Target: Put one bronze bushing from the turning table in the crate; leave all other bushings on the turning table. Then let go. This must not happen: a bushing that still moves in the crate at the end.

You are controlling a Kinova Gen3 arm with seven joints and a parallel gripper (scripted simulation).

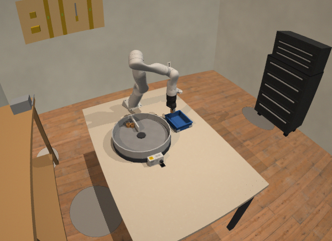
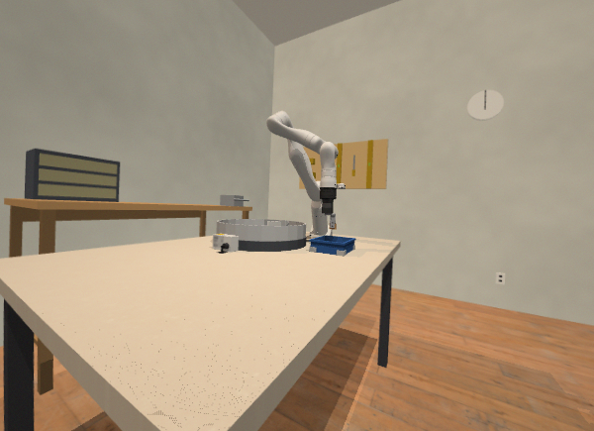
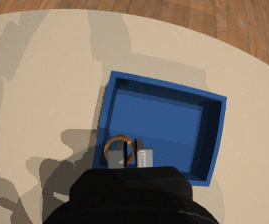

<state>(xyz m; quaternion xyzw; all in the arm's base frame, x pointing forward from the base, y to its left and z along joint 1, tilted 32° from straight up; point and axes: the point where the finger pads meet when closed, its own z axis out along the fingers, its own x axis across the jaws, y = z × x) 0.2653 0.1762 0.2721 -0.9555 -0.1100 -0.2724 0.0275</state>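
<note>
The blue crate lies 4 cm ahead of my hand, 2 cm to the left of it and 9 cm below it. From my hand the other things lie so: grey turning table 10 cm ahead, 32 cm to the right, 6 cm below.
</note>
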